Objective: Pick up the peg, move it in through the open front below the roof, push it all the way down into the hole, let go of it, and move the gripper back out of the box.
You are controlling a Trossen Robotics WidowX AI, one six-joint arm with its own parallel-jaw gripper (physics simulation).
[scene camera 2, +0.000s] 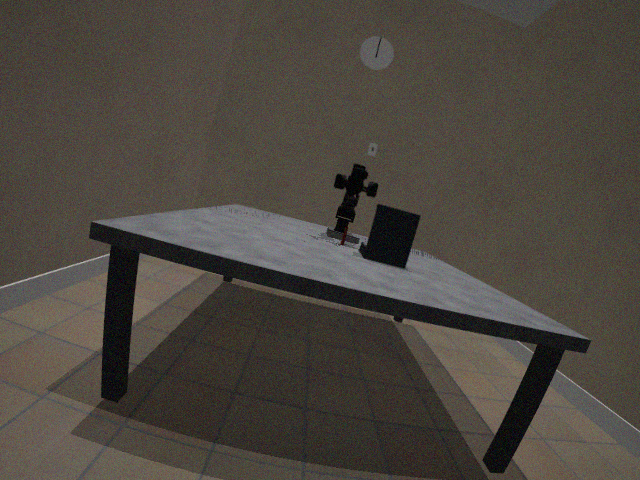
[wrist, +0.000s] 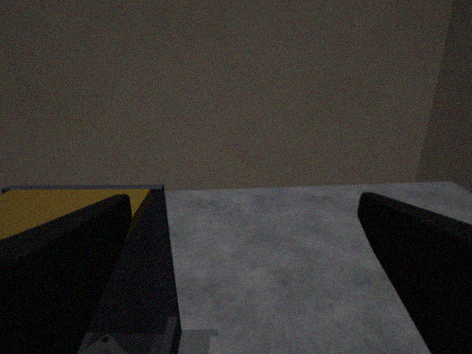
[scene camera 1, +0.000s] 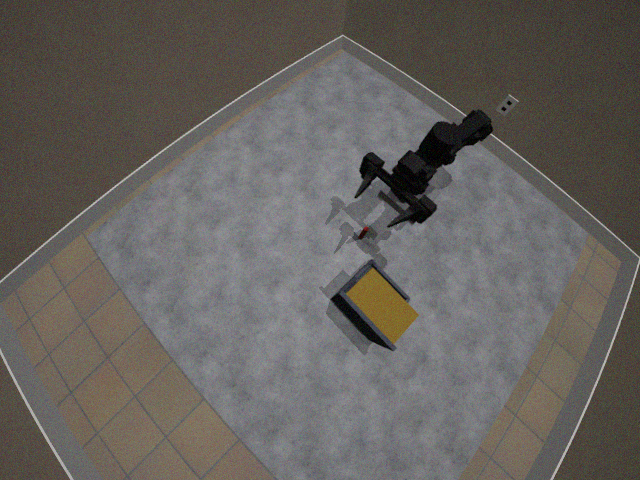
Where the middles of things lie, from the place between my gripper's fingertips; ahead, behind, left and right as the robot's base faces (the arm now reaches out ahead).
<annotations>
Right now the yellow roof (scene camera 1: 378,300) is 160 mm to the left of my hand, 90 mm ahead of it and 60 mm below it. The rest, counted from my hand: box (scene camera 1: 344,303) (160 mm to the left, 160 mm below, 60 mm ahead).
</annotations>
